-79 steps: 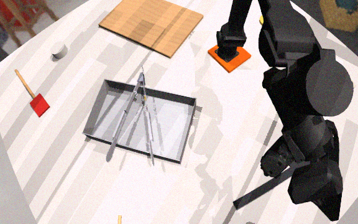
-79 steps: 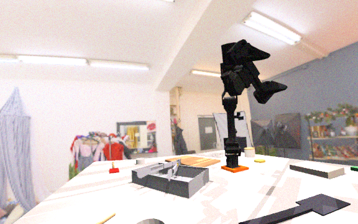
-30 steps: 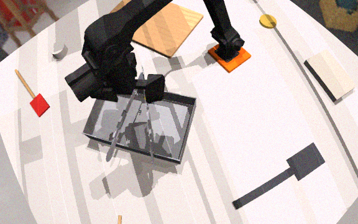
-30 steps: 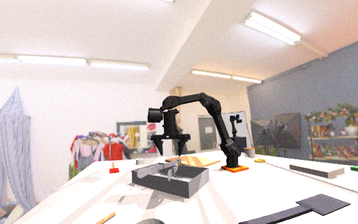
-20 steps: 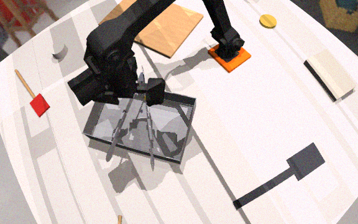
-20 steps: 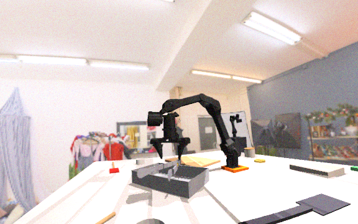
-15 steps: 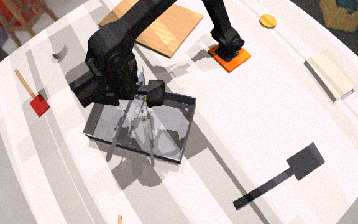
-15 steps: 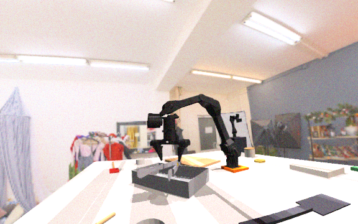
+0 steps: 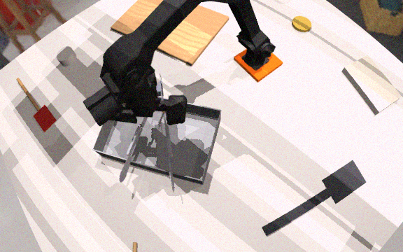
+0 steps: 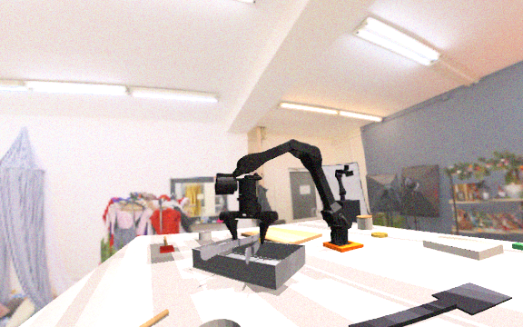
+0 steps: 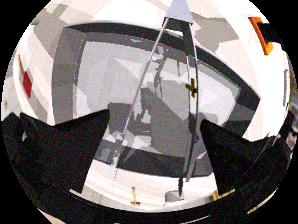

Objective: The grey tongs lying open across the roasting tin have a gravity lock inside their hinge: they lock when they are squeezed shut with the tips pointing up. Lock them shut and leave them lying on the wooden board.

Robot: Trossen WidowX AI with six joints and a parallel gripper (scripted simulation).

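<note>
The grey roasting tin lies 4 cm below my gripper tip, 2 cm to the left of it and 1 cm ahead of it. Round my gripper tip: red spatula (36 cm to the right, 28 cm ahead, 6 cm below); then white cylinder (46 cm to the right, 9 cm ahead, 5 cm below); then wooden board (32 cm to the right, 27 cm behind, 6 cm below).
</note>
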